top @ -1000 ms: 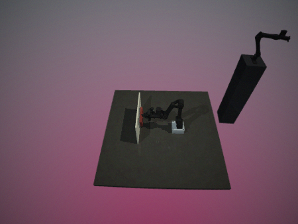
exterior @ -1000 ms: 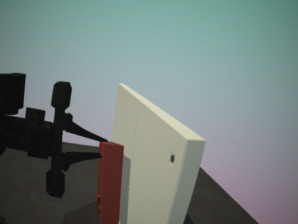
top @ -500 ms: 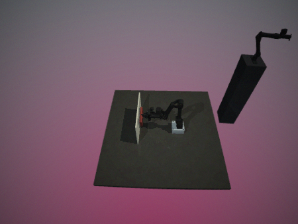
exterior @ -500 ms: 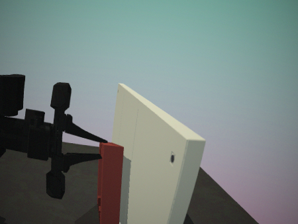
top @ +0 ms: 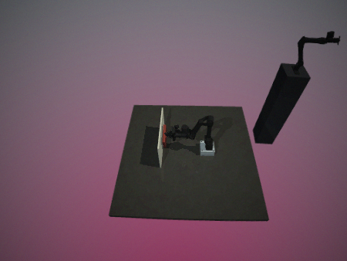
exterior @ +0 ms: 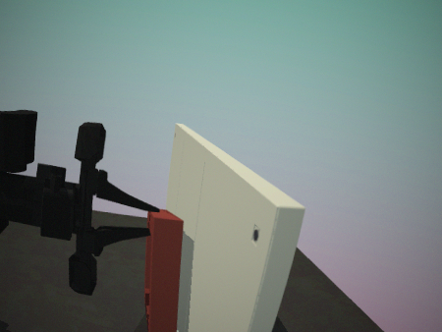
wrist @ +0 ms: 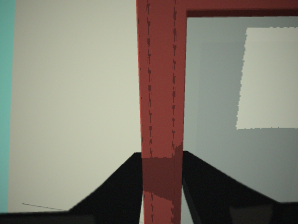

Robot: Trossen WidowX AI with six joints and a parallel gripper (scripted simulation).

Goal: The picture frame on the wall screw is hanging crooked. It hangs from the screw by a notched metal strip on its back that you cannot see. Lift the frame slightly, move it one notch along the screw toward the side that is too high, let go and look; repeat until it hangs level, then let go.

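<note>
The picture frame is 50 mm below my gripper tip, 20 mm to the right of it and 10 mm ahead of it. Round my gripper tip: cream wall panel (60 mm below, 20 mm ahead, 10 mm to the right).
</note>
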